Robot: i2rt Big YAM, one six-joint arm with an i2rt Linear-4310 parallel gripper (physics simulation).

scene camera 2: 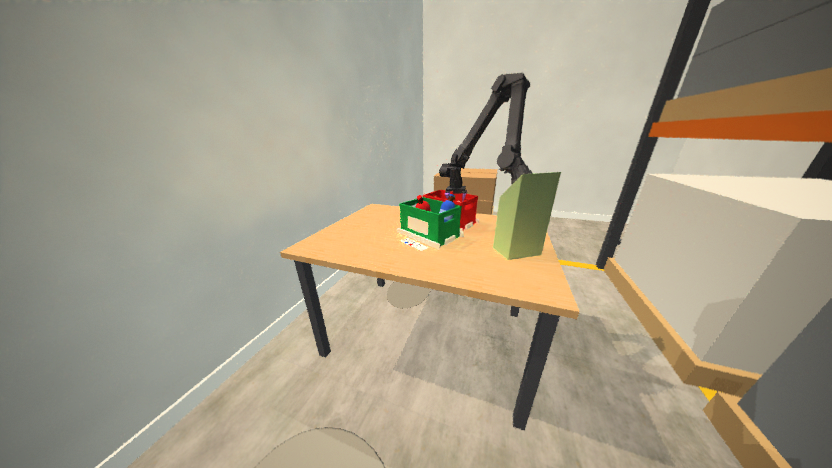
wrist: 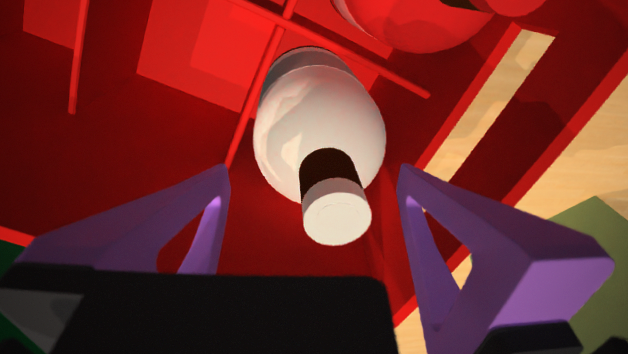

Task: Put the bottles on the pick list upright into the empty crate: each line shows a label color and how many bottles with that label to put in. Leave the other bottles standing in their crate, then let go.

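Seen in the pictures: gripper, fingertip midpoint: (wrist: 313,176); arm's base, link origin: (scene camera 2: 524,185).
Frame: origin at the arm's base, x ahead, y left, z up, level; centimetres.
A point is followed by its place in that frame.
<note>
My gripper (scene camera 2: 456,194) @(x 32.0, y -21.7, z -17.1 cm) (wrist: 313,176) @(x 32.0, y -21.7, z -17.1 cm) is open over the red crate (scene camera 2: 468,213) @(x 25.0, y -23.2, z -22.3 cm) (wrist: 125,160) @(x 41.0, y -20.8, z -19.7 cm), with nothing held. In the wrist view, a white bottle (wrist: 325,110) @(x 31.5, y -23.7, z -19.5 cm) with a dark neck and white cap stands in a crate compartment. Its cap shows between the two purple fingers, with a gap on each side. Part of a red bottle (wrist: 425,30) @(x 27.8, y -27.5, z -19.2 cm) shows in the neighbouring compartment at the top. The green crate (scene camera 2: 437,229) @(x 35.2, y 7.6, z -21.5 cm) (wrist: 9,257) @(x 45.9, y -17.7, z -15.9 cm) holds a red bottle (scene camera 2: 422,206) @(x 45.0, y 1.1, z -12.9 cm) and a blue bottle (scene camera 2: 446,207) @(x 33.8, y -3.6, z -13.7 cm). The pick list (scene camera 2: 413,244) @(x 47.5, y 8.1, z -31.2 cm) lies before it, too small to read.
A tall light-green block (scene camera 2: 523,215) @(x -0.8, y 7.1, z -10.8 cm) (wrist: 595,230) @(x -2.1, y -9.0, z -27.1 cm) stands on the wooden table (scene camera 2: 360,256) @(x 66.6, y 27.3, z -31.4 cm) to the right of the crates. Thin red dividers (wrist: 350,55) @(x 30.1, y -25.7, z -22.0 cm) separate the red crate's compartments. Cardboard boxes (scene camera 2: 487,186) stand behind the table, and a shelf rack (scene camera 2: 634,157) is at the right.
</note>
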